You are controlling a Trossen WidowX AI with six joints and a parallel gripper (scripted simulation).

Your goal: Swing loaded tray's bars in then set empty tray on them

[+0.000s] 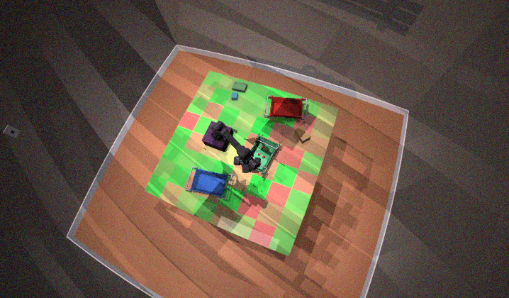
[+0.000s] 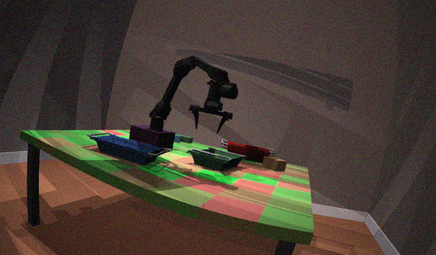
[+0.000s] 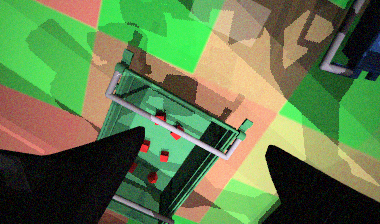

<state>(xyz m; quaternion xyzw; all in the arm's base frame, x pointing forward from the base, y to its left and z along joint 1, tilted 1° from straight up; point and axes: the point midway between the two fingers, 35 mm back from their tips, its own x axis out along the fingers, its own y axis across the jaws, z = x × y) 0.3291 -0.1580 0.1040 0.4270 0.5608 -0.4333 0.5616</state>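
Right now the blue tray is 270 mm behind my gripper tip, 210 mm to the right of it and 120 mm below it. From my gripper tip the other things lie so: small blue block (600 mm to the left, 380 mm behind, 140 mm below); then green block (710 mm to the left, 370 mm behind, 140 mm below); then brown block (420 mm to the left, 300 mm ahead, 130 mm below).
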